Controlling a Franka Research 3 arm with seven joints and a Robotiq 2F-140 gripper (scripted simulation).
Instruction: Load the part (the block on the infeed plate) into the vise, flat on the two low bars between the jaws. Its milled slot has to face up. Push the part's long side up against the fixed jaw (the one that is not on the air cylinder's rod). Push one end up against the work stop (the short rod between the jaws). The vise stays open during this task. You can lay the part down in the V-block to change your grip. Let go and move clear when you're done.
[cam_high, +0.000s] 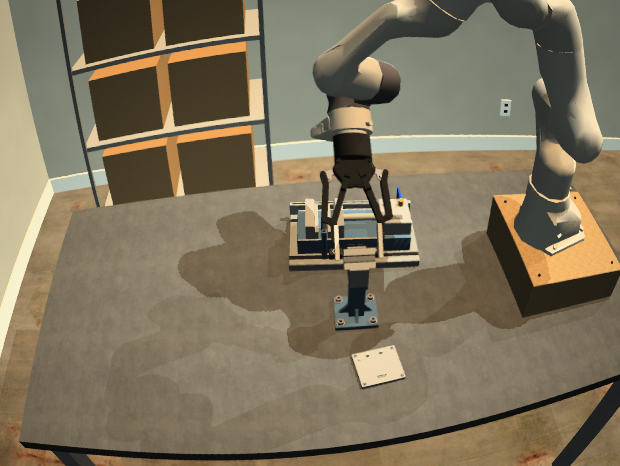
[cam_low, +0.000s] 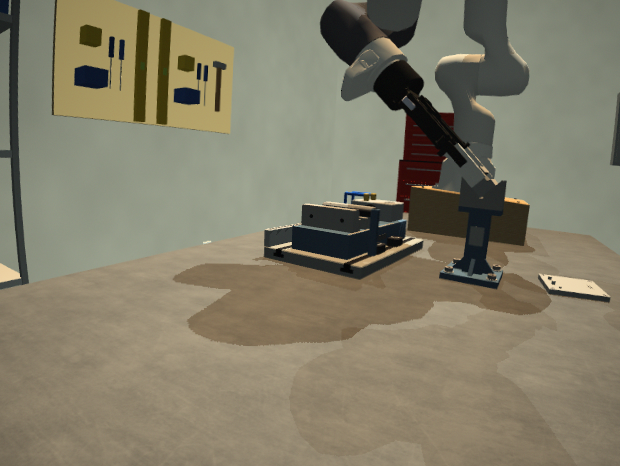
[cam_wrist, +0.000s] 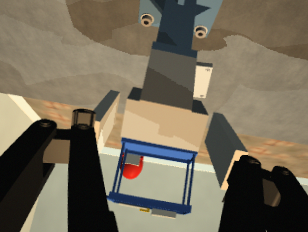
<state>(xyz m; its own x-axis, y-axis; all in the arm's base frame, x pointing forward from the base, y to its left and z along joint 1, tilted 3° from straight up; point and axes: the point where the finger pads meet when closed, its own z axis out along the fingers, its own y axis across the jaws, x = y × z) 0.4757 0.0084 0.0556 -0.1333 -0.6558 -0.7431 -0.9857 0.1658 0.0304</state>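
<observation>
Now: the part 20 mm to the left of my hand and 20 mm below it. Also, from my hand: moving jaw (10 mm behind, 210 mm to the right, 100 mm below); then work stop rod (30 mm ahead, 170 mm to the right, 90 mm below); then cylinder rod (60 mm behind, 200 mm to the right, 100 mm below).
</observation>
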